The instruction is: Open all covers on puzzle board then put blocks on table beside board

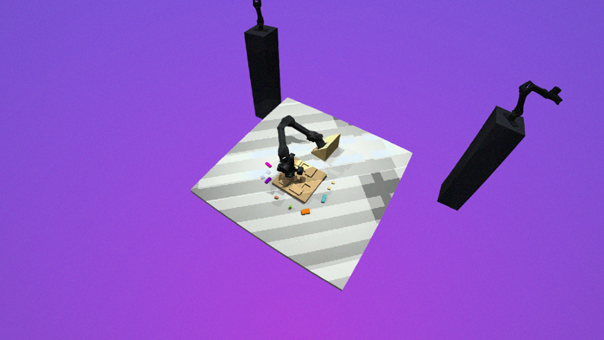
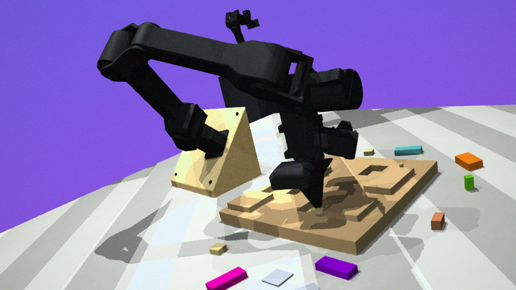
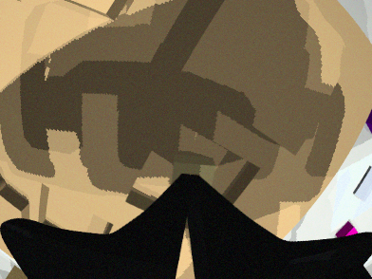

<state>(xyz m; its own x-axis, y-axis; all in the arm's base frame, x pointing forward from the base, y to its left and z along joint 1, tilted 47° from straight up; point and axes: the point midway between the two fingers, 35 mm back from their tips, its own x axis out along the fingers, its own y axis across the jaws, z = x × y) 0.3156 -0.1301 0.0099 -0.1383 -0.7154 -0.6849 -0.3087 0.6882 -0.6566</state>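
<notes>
My gripper tip is now 5 cm to the right of the tan puzzle board and 2 cm past it. From my gripper tip the other things lie so: cyan piece: 30 cm to the left, 4 cm ahead, 1 cm below; magenta piece: 21 cm to the right, 1 cm below, 1 cm behind; purple piece: 13 cm to the right, 11 cm ahead, 1 cm below.
</notes>
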